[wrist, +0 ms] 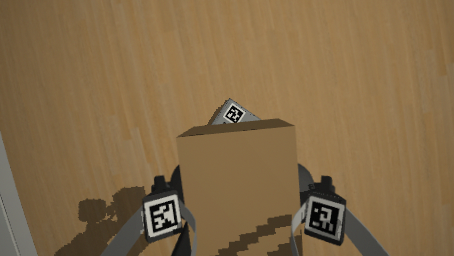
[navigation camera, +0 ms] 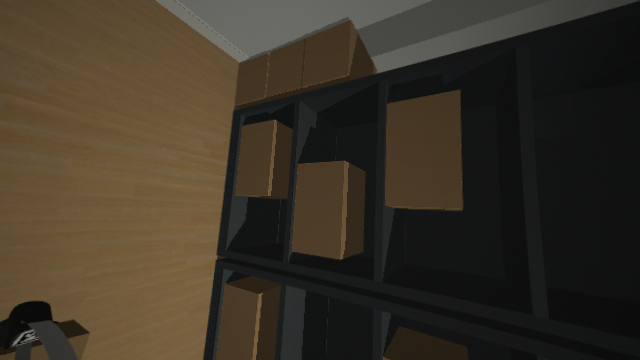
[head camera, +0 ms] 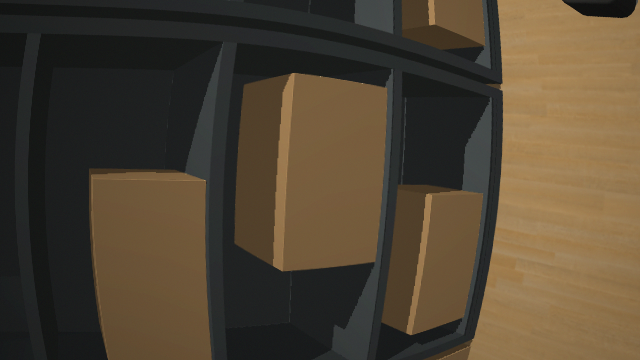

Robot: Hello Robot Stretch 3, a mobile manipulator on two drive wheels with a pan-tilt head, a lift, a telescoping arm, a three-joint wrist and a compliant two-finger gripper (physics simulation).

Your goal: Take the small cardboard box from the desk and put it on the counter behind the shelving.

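Frame: origin at the robot's base, x ahead, y left, z up, level; metres.
Seen in the pictures: gripper, fingertip midpoint: (wrist: 241,182).
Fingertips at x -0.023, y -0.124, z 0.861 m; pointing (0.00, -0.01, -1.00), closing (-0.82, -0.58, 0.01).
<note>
Pixels of each thing's top centre, then the offset from my fingertips to it. "*": a spot on its surface instead. Level surfaces: height alone.
- small cardboard box, middle of its top: (wrist: 243,216) 0.001 m back, 0.001 m left, 0.053 m up
- held box, surface spot: (navigation camera: 78,340) * 0.043 m ahead, 0.011 m right, 0.052 m up
- dark shelving, surface spot: (head camera: 217,200) * 0.790 m ahead, 0.431 m right, 0.110 m up
- wooden floor, its level: 0.861 m down
The small cardboard box (wrist: 237,175) is between the two fingers of my gripper (wrist: 241,182) in the wrist view, above the wooden floor. The gripper is shut on it, with a finger pressed at each side. In the navigation view, part of the gripper and part of the held box (navigation camera: 78,340) show at the bottom left corner. The dark shelving (head camera: 217,200) (navigation camera: 381,185) has open compartments with larger cardboard boxes in them. The desk and the counter do not show in these views.
Shelved boxes (head camera: 332,172) (navigation camera: 424,150) stand in several compartments. More boxes (navigation camera: 327,55) sit on top of the shelving. The wooden floor (head camera: 565,200) (navigation camera: 125,175) (wrist: 350,65) runs beside it. Part of the robot's base (wrist: 250,116) shows beyond the held box. A pale edge (wrist: 10,200) runs at the left.
</note>
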